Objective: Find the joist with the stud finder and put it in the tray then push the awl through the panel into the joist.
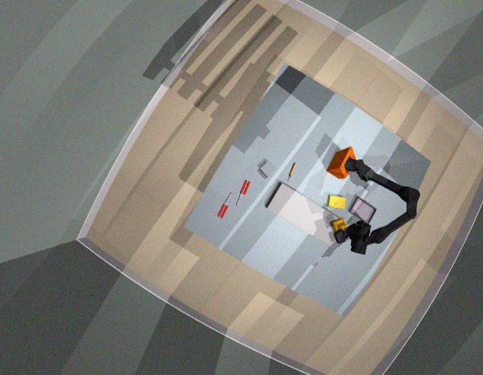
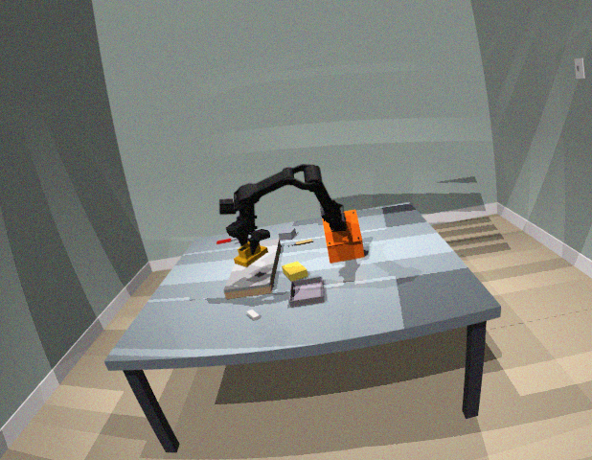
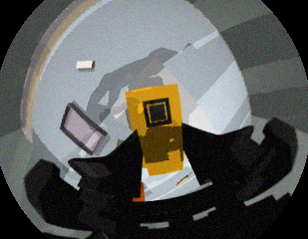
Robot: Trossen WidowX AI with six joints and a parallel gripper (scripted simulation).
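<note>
The square window is 3 cm above my gripper tip, 2 cm to the left of it and 1 cm ahead of it. The rest, counted from my gripper tip: yellow block 15 cm behind, 13 cm below, 7 cm to the right; then dark grey tray 21 cm behind, 13 cm below, 12 cm to the left; then yellow stud finder 2 cm above, 1 cm to the left.
</note>
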